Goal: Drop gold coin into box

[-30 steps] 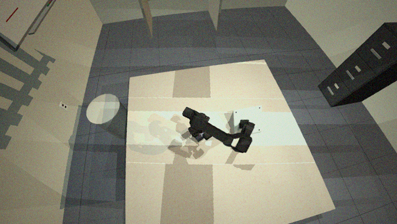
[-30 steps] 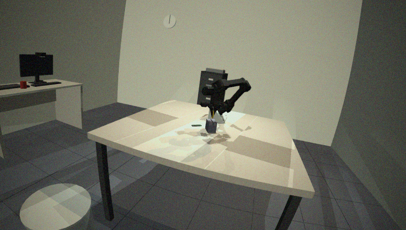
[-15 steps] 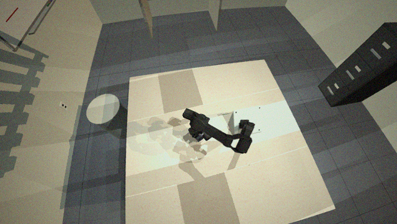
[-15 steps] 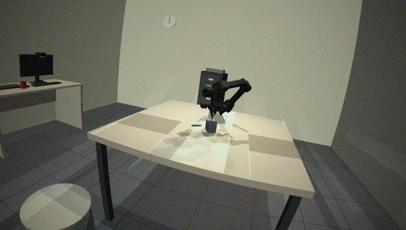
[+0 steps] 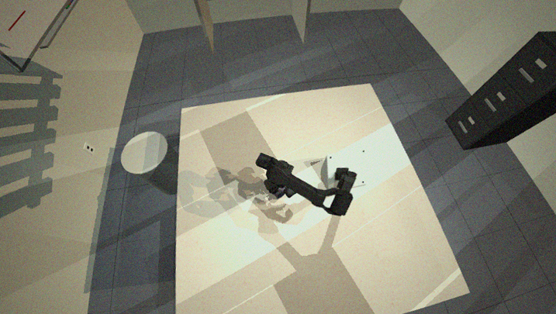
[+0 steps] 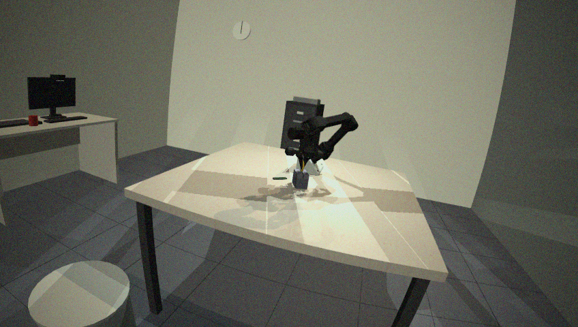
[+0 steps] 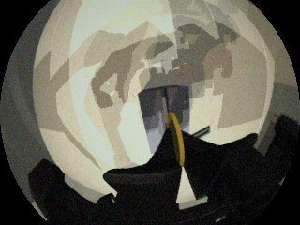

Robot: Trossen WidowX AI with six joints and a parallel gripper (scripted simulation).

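Now: the gold coin 2 cm above my gripper tip.
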